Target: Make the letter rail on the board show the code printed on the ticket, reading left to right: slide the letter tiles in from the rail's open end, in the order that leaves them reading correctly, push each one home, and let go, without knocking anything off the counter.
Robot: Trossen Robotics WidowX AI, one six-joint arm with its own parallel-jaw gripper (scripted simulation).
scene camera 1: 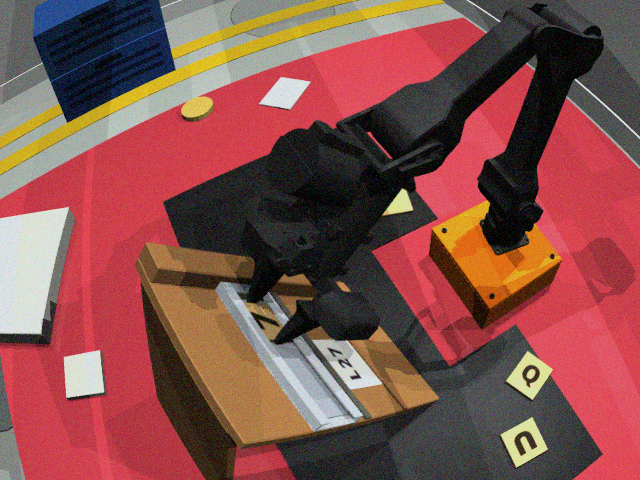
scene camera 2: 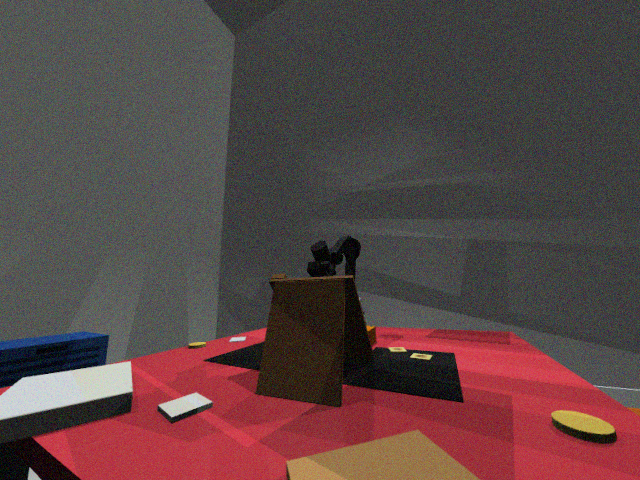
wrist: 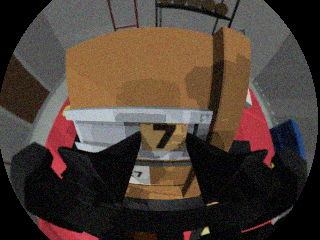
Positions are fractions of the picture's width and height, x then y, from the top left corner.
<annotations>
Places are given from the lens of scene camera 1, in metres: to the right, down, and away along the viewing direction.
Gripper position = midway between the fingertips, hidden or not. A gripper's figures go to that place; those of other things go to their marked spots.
gripper (scene camera 1: 0.41,0.67): -0.06, 0.09, 0.61
white ticket (scene camera 1: 0.54,0.75): 0.03, 0.14, 0.66
sloped wooden board (scene camera 1: 0.35,0.80): -0.09, 0.13, 0.49
The marked spots on the sloped wooden board and the white ticket are 0.20 m apart.
</annotations>
